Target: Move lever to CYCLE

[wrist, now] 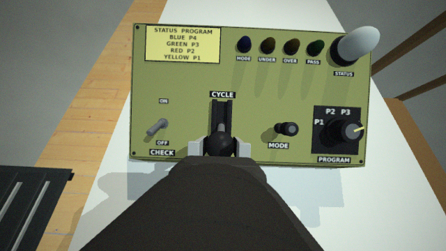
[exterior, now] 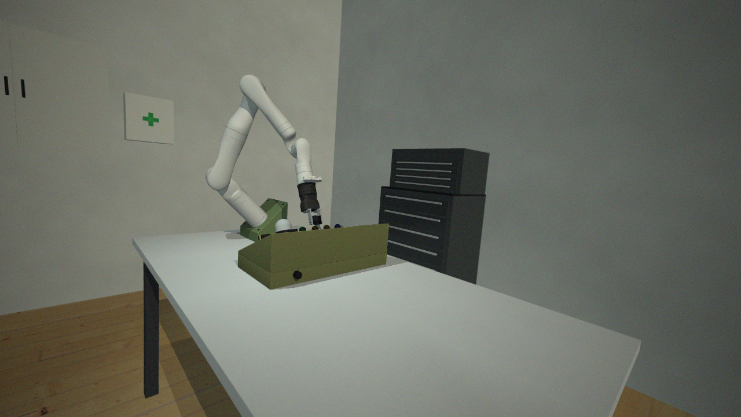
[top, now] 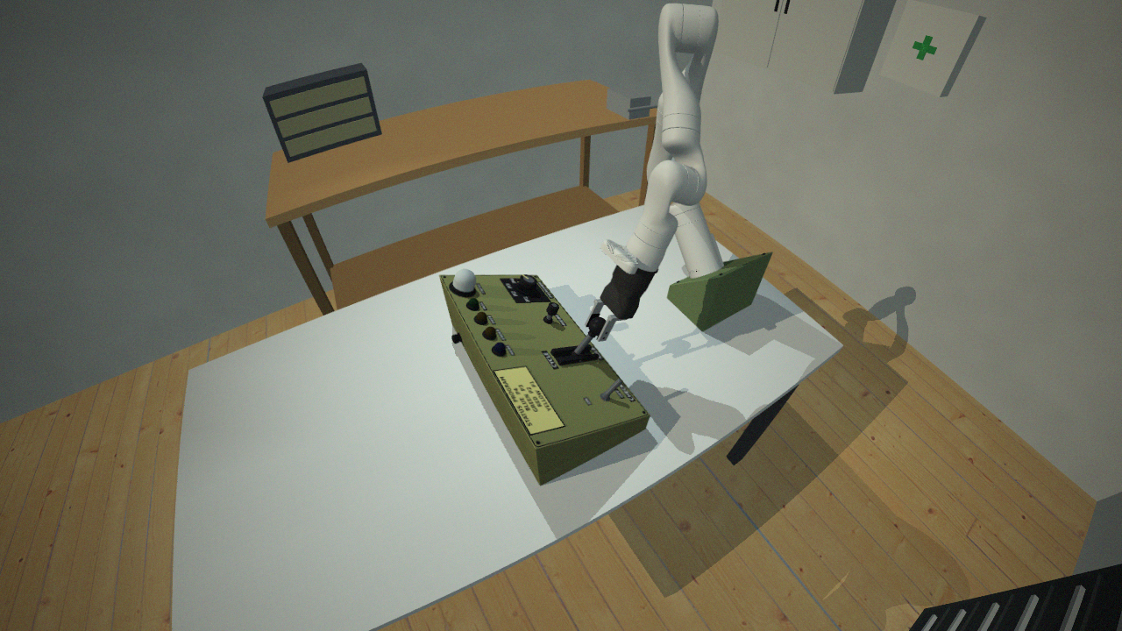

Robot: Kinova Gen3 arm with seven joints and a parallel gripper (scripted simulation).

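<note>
Now: the lever 30 mm ahead of my hand and 30 mm below it. From my hand the other things lie so: check toggle 50 mm ahead, 120 mm to the left, 50 mm below; then olive console 80 mm ahead, 70 mm to the right, 60 mm below; then mode button 40 mm ahead, 120 mm to the right, 40 mm below.
</note>
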